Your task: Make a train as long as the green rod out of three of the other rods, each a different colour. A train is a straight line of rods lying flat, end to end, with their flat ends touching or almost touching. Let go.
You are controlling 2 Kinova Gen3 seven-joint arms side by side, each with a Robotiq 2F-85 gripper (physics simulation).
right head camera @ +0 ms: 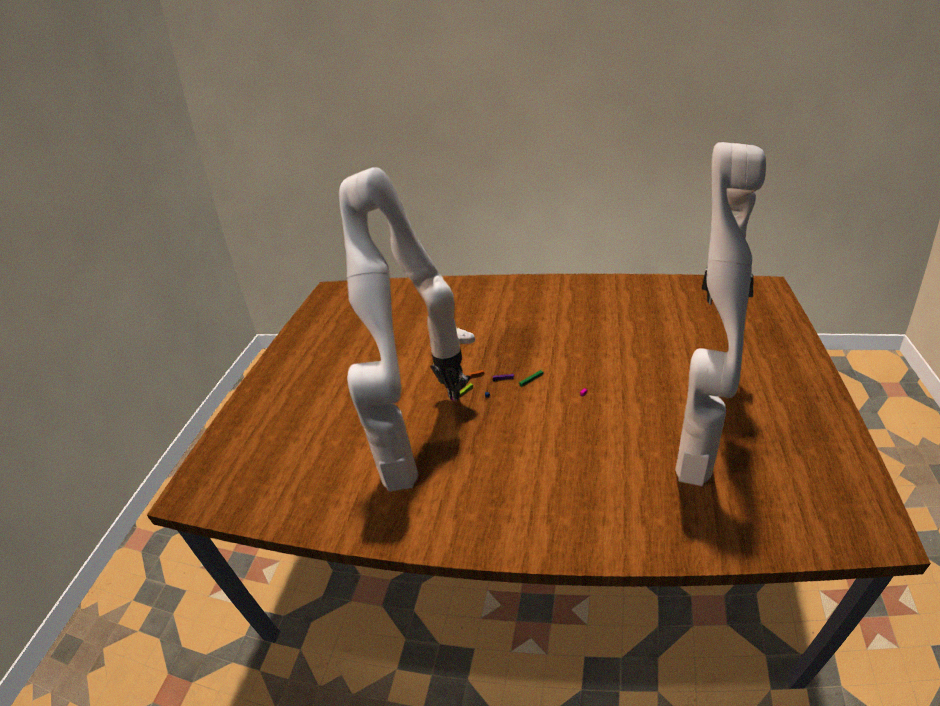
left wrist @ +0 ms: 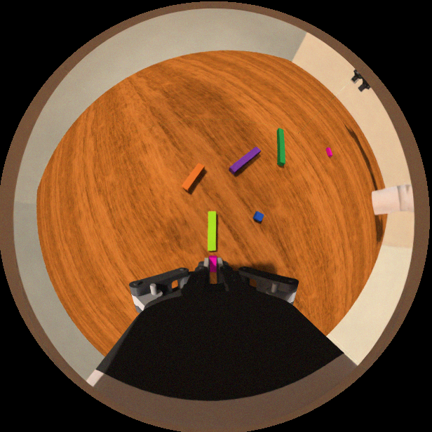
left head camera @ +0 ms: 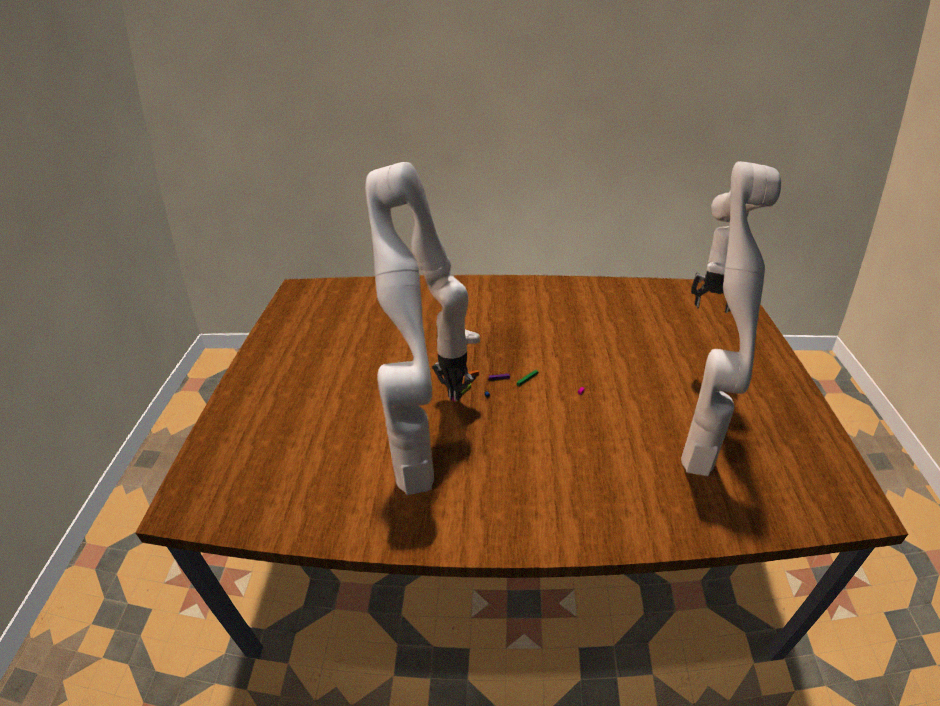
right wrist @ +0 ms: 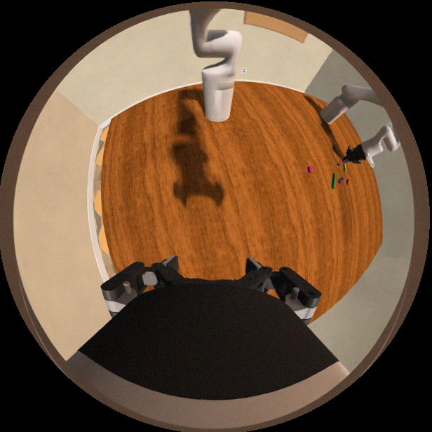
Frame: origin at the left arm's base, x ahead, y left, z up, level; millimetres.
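Seen in the pictures: left gripper, fingertip midpoint: [right head camera: 454, 398] [left head camera: 455, 398]; right gripper, fingertip midpoint: [left head camera: 711, 309]; left arm's base, origin of the base link: [right head camera: 399, 476] [left head camera: 414, 479]; right arm's base, origin of the base link: [right head camera: 694, 469] [left head camera: 697, 461].
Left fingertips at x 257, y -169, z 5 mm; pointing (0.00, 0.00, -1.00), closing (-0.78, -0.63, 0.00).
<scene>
Pixels of each thing's top centre, then the offset from my left fingertips to it. Level surfaces: height alone.
- lime rod, middle of its top: [right head camera: 465, 388] dx +30, dy -35, dz +5 mm
- orange rod, middle of its top: [right head camera: 476, 372] dx +94, dy -76, dz +5 mm
- purple rod, middle of its top: [right head camera: 503, 375] [left head camera: 499, 375] dx +55, dy -146, dz +5 mm
- longer green rod, middle of its top: [right head camera: 531, 376] [left head camera: 527, 376] dx +25, dy -221, dz +5 mm
- small blue rod, middle of its top: [right head camera: 487, 392] [left head camera: 487, 392] dx -9, dy -89, dz +5 mm
- second magenta rod, middle of its top: [right head camera: 583, 390] [left head camera: 581, 389] dx -80, dy -343, dz +5 mm
- wooden table, its level: dz -5 mm
My left gripper [left head camera: 453, 396] [left wrist: 212, 264] is shut on a magenta rod [left wrist: 213, 263], close to the near end of the lime rod [left wrist: 212, 231] [right head camera: 465, 389] in the left wrist view and roughly in line with it. Whether the two touch, I cannot tell. An orange rod [left wrist: 193, 177] [right head camera: 475, 373], a purple rod [left wrist: 245, 160] [left head camera: 499, 376] [right head camera: 503, 377] and the longer green rod [left wrist: 281, 147] [left head camera: 527, 377] [right head camera: 531, 377] [right wrist: 334, 181] lie flat and apart. My right gripper [right wrist: 211, 265] [left head camera: 711, 305] is open and empty, high above the table.
A small blue rod [left wrist: 258, 216] [left head camera: 487, 394] [right head camera: 487, 394] lies to the right of the lime rod in the left wrist view. A second magenta rod [left wrist: 329, 152] [left head camera: 581, 390] [right head camera: 583, 392] [right wrist: 310, 169] lies beyond the green rod. All lie on the wooden table [left head camera: 531, 493].
</scene>
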